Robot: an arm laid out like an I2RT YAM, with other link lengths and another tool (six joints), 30 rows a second.
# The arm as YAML. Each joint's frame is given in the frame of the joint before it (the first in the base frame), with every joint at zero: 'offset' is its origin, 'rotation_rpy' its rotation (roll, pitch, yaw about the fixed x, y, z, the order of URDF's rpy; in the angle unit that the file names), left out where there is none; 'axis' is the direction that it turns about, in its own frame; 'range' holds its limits. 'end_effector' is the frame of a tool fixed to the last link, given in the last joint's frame.
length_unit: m
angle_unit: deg
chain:
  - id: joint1
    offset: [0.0, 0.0, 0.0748]
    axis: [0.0, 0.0, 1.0]
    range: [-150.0, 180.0]
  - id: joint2
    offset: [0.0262, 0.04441, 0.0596]
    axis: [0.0, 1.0, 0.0]
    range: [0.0, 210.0]
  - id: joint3
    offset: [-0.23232, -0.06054, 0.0]
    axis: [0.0, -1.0, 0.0]
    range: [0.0, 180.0]
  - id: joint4
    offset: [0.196, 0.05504, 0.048]
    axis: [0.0, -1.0, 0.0]
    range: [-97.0, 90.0]
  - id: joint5
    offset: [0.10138, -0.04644, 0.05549]
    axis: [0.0, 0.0, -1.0]
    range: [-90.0, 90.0]
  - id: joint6
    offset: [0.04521, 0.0, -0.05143]
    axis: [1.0, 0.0, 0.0]
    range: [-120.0, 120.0]
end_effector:
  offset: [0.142, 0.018, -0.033]
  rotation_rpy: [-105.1, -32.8, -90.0]
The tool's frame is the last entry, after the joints.
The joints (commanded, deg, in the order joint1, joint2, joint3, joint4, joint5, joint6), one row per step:
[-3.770 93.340 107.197 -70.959 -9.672 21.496]
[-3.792 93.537 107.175 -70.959 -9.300 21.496]
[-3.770 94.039 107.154 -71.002 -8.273 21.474]
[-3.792 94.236 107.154 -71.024 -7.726 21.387]
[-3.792 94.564 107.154 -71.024 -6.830 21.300]
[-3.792 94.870 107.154 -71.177 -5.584 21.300]
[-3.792 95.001 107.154 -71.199 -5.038 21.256]
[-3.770 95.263 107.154 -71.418 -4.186 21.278]
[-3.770 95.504 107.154 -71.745 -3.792 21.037]
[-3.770 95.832 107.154 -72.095 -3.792 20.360]
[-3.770 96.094 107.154 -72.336 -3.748 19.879]
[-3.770 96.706 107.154 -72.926 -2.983 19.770]
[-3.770 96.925 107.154 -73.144 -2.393 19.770]
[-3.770 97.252 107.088 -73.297 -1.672 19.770]
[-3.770 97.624 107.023 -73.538 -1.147 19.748]
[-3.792 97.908 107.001 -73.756 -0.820 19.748]
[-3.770 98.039 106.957 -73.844 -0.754 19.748]
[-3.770 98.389 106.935 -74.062 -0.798 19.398]
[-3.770 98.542 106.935 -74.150 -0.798 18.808]
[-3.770 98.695 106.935 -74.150 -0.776 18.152]
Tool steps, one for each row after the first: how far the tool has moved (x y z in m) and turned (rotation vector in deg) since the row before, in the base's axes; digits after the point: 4 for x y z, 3 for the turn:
[0.0003 -0.0013 -0.0016 -0.298 0.239 -0.223]
[0.0007 -0.0032 -0.0040 -0.840 0.619 -0.510]
[0.0003 -0.0019 -0.0017 -0.495 0.240 -0.239]
[0.0006 -0.0029 -0.0026 -0.785 0.370 -0.398]
[0.0000 -0.0040 -0.0030 -1.032 0.528 -0.648]
[0.0001 -0.0018 -0.0012 -0.480 0.181 -0.244]
[-0.0005 -0.0026 -0.0026 -0.688 0.529 -0.432]
[-0.0013 -0.0013 -0.0024 -0.424 0.580 0.010]
[-0.0015 -0.0002 -0.0028 -0.291 0.654 0.588]
[-0.0010 -0.0003 -0.0022 -0.239 0.488 0.399]
[-0.0021 -0.0024 -0.0052 -0.646 1.241 -0.265]
[-0.0008 -0.0019 -0.0020 -0.494 0.471 -0.271]
[-0.0006 -0.0023 -0.0029 -0.606 0.587 -0.325]
[-0.0010 -0.0017 -0.0032 -0.435 0.708 -0.212]
[-0.0009 -0.0011 -0.0023 -0.260 0.542 -0.163]
[-0.0005 -0.0001 -0.0012 -0.042 0.266 -0.006]
[-0.0010 0.0001 -0.0025 -0.068 0.591 0.336]
[-0.0006 -0.0002 -0.0011 -0.228 0.248 0.537]
[-0.0002 -0.0004 -0.0010 -0.279 0.163 0.589]

